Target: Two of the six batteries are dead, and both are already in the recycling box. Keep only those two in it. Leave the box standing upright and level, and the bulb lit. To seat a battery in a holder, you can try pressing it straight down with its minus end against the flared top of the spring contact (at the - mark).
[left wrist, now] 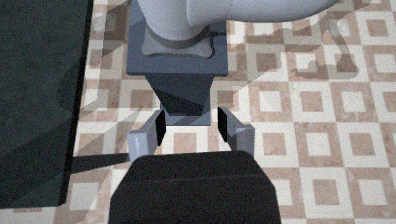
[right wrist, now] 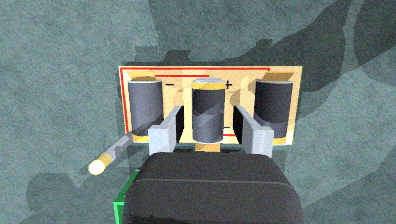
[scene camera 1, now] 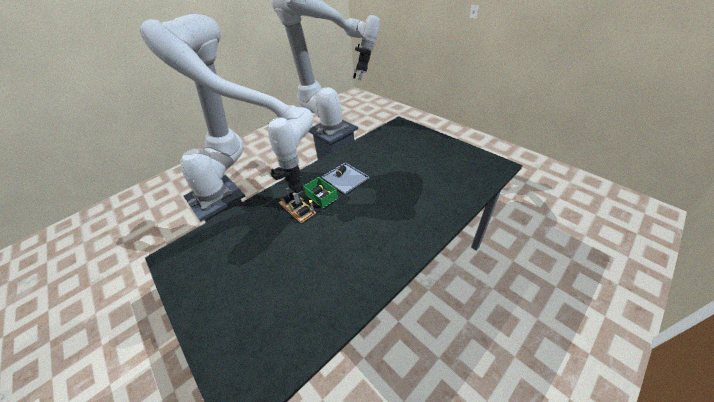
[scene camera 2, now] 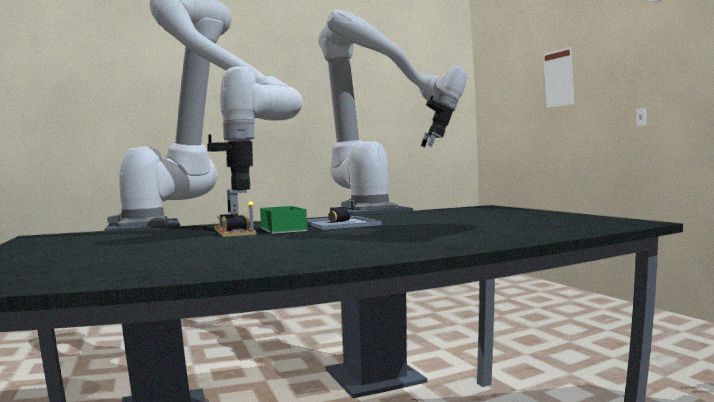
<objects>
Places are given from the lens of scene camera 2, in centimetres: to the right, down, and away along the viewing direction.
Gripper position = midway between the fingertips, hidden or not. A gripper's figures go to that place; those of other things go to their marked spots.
my right gripper point(scene camera 2: 233, 212): -35, 3, 144
green recycling box point(scene camera 2: 282, 219): -20, 5, 140
</objects>
